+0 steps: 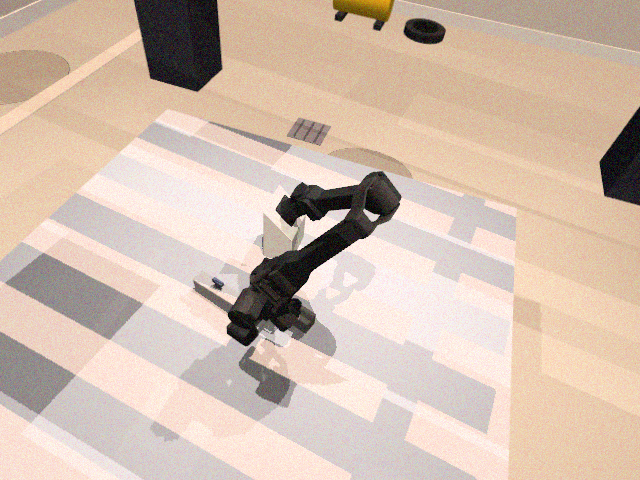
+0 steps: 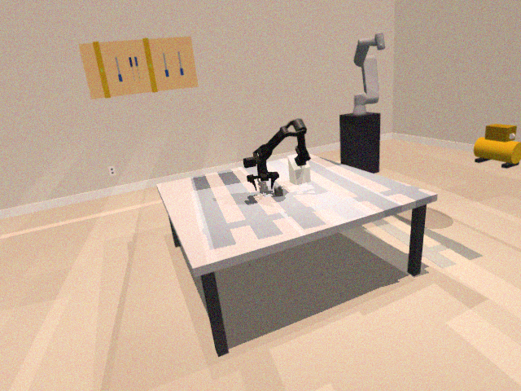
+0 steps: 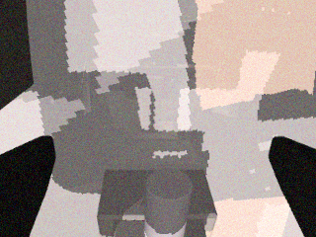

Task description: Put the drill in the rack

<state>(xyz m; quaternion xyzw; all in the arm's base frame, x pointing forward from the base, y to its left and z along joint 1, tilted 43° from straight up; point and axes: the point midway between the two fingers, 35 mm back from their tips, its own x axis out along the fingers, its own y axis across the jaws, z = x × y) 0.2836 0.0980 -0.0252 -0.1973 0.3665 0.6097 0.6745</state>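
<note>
Right now the drill is 2 cm behind my gripper tip, 5 cm to the right of it and 3 cm above it. The rest, counted from my gripper tip: pale grey fixture block (3 cm behind, 11 cm to the right, 2 cm above); small blue key (4 cm behind, 14 cm to the right, 3 cm above); dark grey block (6 cm behind, 7 cm to the left).
</note>
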